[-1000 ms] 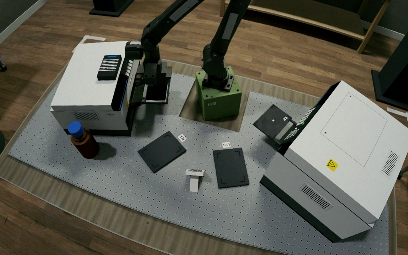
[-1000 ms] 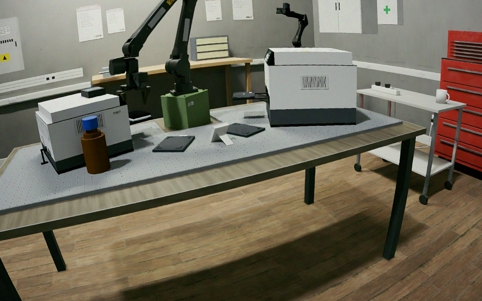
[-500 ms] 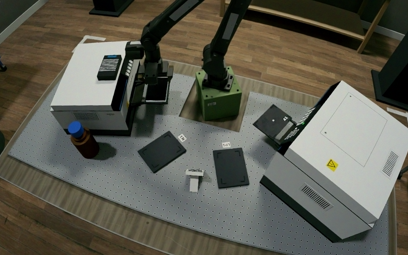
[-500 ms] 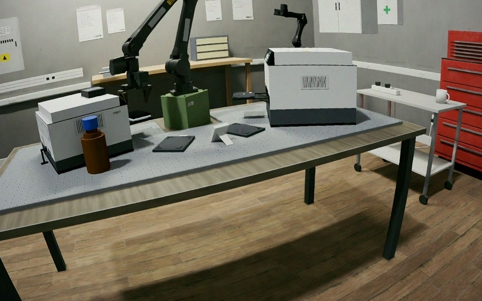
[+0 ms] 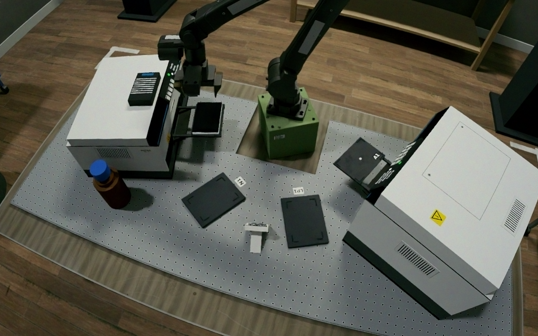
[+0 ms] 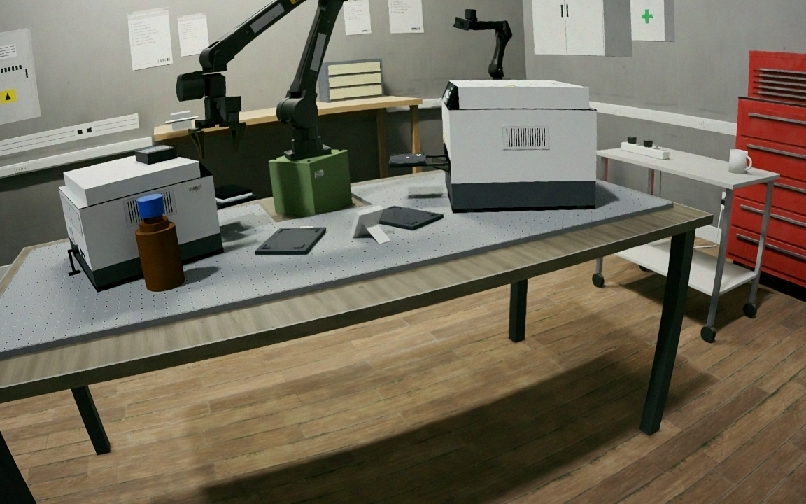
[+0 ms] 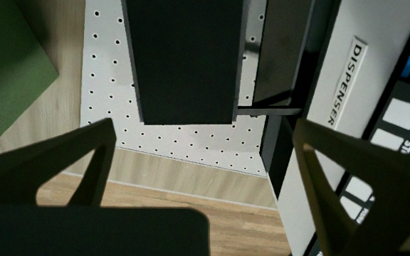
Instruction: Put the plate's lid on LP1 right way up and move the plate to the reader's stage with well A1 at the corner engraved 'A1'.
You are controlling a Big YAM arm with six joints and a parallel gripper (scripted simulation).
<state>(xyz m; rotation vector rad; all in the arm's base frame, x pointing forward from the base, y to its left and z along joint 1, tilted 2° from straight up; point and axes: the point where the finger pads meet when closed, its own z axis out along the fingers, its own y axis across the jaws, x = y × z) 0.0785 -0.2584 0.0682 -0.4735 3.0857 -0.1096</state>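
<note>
My hand is 1 cm to the right of the dark lid and 10 cm above it. Also, from my hand: brown capped bottle (33 cm ahead, 19 cm to the right, 9 cm below); then well plate (1 cm to the left, 11 cm below); then N1 nest (23 cm ahead, 12 cm to the left, 19 cm below).
</note>
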